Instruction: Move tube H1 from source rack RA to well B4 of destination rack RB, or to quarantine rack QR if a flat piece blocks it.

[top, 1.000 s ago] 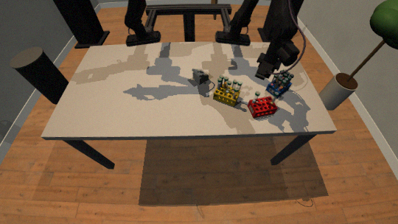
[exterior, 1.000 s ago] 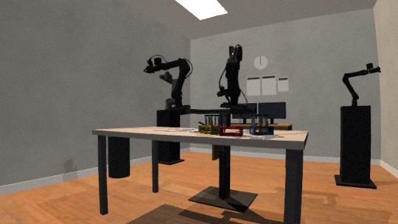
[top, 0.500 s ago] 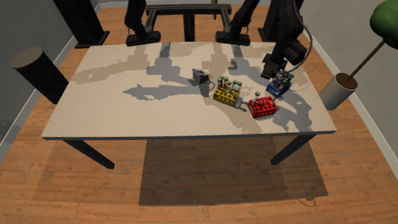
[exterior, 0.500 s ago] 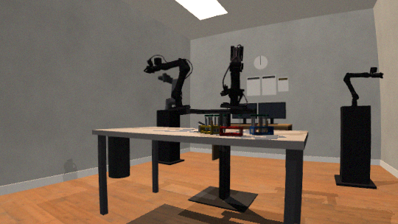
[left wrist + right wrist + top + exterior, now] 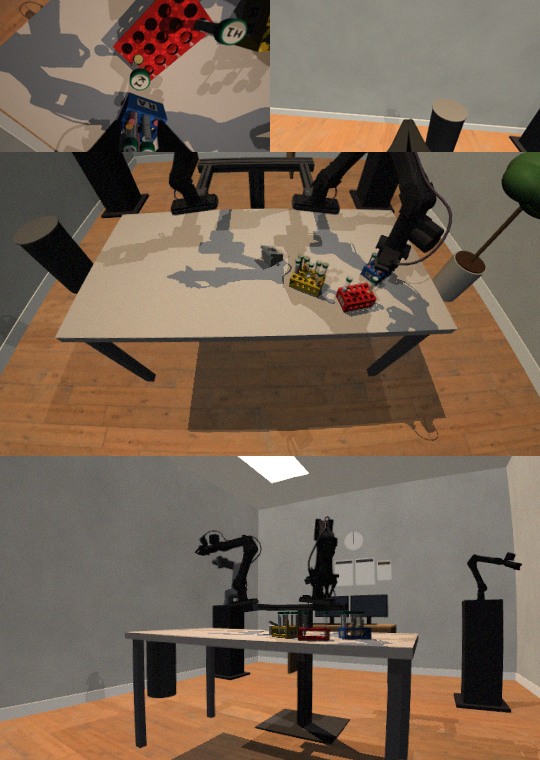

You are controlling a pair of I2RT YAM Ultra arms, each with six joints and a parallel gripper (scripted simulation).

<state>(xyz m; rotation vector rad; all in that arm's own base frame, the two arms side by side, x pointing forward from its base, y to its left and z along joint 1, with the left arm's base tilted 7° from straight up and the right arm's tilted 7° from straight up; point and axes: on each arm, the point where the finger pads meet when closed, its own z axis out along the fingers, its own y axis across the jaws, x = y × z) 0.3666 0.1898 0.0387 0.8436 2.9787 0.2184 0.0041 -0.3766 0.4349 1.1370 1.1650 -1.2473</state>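
Note:
My left gripper is now 170 mm above the red rack QR, 50 mm to the left of it and 20 mm short of it. From my left hand the other things lie so: blue rack RA (170 mm below, 140 mm behind, 90 mm to the left); then tube (120 mm below, 100 mm to the right, 10 mm ahead); then yellow rack RB (240 mm to the right, 170 mm below, 70 mm behind).

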